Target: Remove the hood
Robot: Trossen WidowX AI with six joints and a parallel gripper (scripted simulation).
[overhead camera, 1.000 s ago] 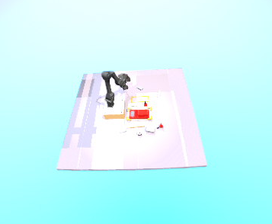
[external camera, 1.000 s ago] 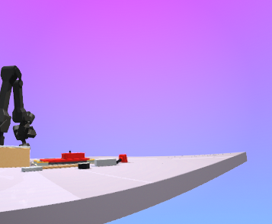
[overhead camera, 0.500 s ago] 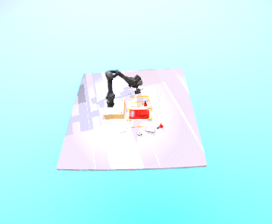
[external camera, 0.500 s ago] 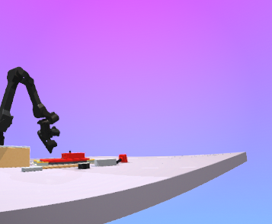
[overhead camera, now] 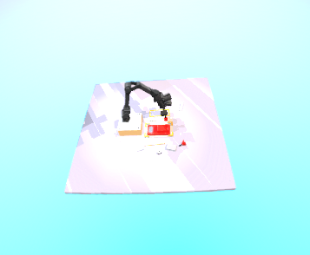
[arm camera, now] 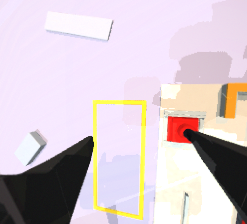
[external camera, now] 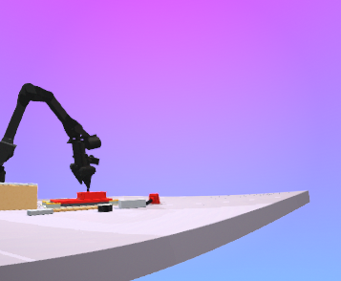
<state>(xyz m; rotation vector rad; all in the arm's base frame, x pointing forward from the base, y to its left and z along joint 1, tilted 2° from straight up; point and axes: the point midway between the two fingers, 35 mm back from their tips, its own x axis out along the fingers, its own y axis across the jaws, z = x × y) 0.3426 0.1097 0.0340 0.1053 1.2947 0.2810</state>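
Now: gripper tip 180 mm to the left of the red hood, 30 mm above it and 20 mm past it. Round my gripper tip: black wheel (400 mm to the right, 60 mm below, 30 mm behind).
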